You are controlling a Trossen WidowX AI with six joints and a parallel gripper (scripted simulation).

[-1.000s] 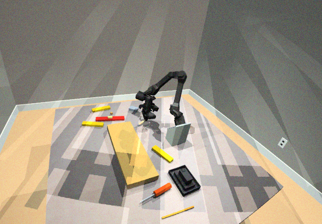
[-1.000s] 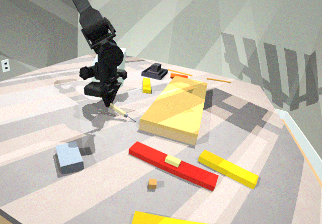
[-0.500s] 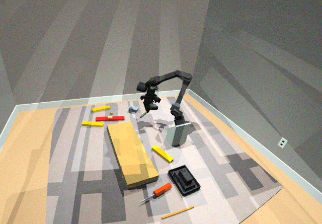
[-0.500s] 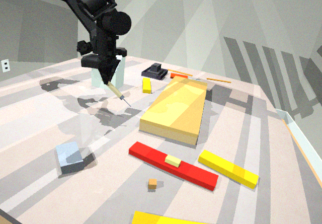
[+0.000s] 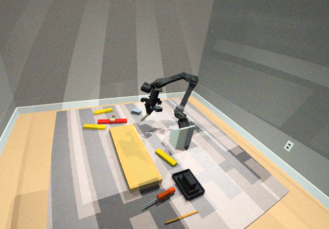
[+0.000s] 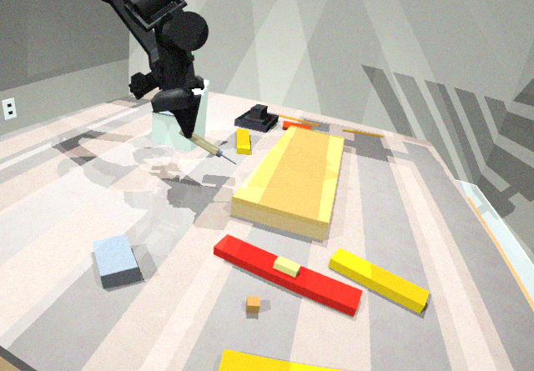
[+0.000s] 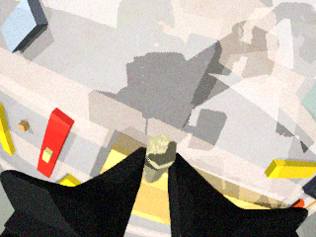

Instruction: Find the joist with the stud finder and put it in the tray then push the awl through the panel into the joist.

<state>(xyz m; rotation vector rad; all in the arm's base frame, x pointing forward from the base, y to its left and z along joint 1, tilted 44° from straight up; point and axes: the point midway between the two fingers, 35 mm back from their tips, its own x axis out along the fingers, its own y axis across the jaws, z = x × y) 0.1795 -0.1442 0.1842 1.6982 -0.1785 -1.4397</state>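
My gripper tip is now 4 cm short of the awl, 2 cm to the right of it and 2 cm above it. Also, from my gripper tip: red level (25 cm ahead, 12 cm to the right, 11 cm below); small brown cube (23 cm ahead, 20 cm to the right, 12 cm below); grey-blue block (3 cm ahead, 23 cm to the right, 11 cm below).
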